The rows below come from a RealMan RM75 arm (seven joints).
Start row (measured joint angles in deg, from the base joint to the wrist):
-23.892, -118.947, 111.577, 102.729, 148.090, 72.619, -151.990
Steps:
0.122, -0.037, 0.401, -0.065, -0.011, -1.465, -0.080
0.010, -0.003, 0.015, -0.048, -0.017, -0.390, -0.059
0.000, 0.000, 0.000, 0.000, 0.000, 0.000, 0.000
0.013, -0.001, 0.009, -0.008, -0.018, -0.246, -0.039
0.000, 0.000, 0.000, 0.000, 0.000, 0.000, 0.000
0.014, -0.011, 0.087, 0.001, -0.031, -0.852, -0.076
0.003, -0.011, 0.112, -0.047, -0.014, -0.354, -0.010
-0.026, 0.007, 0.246, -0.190, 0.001, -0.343, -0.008
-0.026, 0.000, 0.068, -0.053, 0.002, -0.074, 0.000
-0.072, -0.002, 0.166, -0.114, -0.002, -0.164, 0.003
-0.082, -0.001, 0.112, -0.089, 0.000, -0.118, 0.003
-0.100, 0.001, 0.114, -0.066, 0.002, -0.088, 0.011
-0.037, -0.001, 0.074, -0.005, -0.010, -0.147, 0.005
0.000, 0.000, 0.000, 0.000, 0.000, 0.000, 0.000
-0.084, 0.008, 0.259, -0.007, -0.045, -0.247, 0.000
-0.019, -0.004, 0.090, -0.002, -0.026, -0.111, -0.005
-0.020, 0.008, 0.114, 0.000, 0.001, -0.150, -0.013
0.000, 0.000, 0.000, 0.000, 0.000, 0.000, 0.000
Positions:
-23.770, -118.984, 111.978, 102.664, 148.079, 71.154, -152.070
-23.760, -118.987, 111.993, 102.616, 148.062, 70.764, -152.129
-23.760, -118.987, 111.993, 102.616, 148.062, 70.764, -152.129
-23.747, -118.988, 112.002, 102.608, 148.044, 70.518, -152.168
-23.747, -118.988, 112.002, 102.608, 148.044, 70.518, -152.168
-23.733, -118.999, 112.089, 102.609, 148.013, 69.666, -152.244
-23.730, -119.010, 112.201, 102.562, 147.999, 69.312, -152.254
-23.756, -119.003, 112.447, 102.372, 148.000, 68.969, -152.262
-23.782, -119.003, 112.515, 102.319, 148.002, 68.895, -152.262
-23.854, -119.005, 112.681, 102.205, 148.000, 68.731, -152.259
-23.936, -119.006, 112.793, 102.116, 148.000, 68.613, -152.256
-24.036, -119.005, 112.907, 102.050, 148.002, 68.525, -152.245
-24.073, -119.006, 112.981, 102.045, 147.992, 68.378, -152.240
-24.073, -119.006, 112.981, 102.045, 147.992, 68.378, -152.240
-24.157, -118.998, 113.240, 102.038, 147.947, 68.131, -152.240
-24.176, -119.002, 113.330, 102.036, 147.921, 68.020, -152.245
-24.196, -118.994, 113.444, 102.036, 147.922, 67.870, -152.258
-24.196, -118.994, 113.444, 102.036, 147.922, 67.870, -152.258

